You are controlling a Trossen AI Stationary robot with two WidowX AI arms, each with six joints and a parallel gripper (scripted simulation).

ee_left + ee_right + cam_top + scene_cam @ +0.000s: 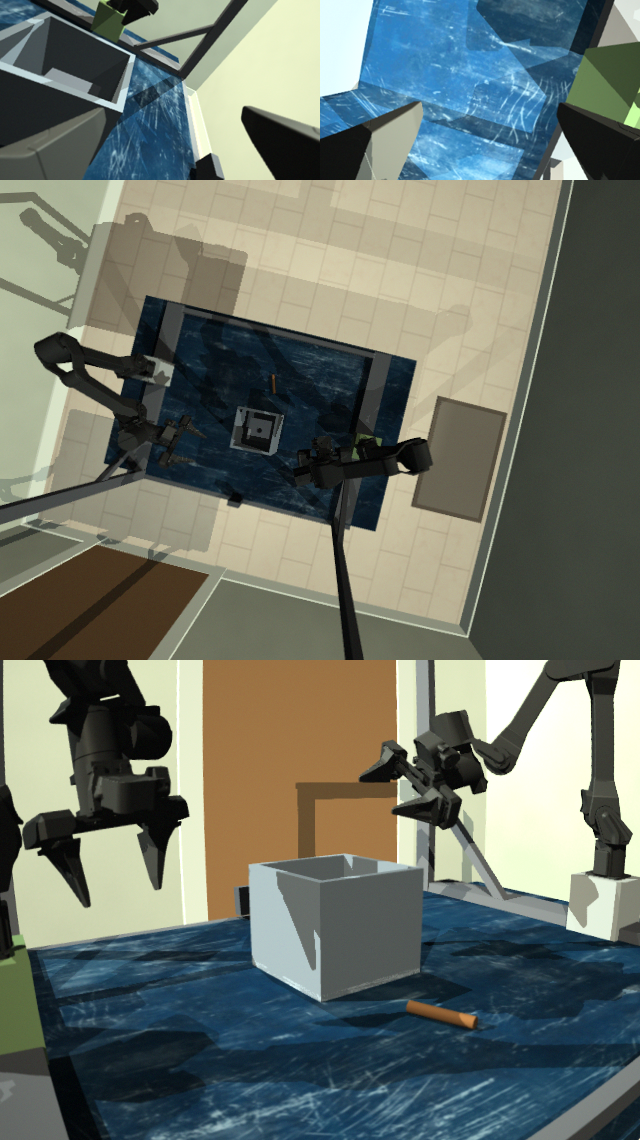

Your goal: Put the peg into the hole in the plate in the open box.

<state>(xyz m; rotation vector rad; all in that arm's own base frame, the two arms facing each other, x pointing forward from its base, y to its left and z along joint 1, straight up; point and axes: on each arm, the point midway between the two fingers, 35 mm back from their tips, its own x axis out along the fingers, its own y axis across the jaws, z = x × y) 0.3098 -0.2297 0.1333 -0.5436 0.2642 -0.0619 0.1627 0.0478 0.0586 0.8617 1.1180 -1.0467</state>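
The orange peg is 31 cm ahead of my left hand, 15 cm to the right of it and 22 cm below it. The rest, counted from my left hand: grey plate: 11 cm ahead, 17 cm to the right, 19 cm below.
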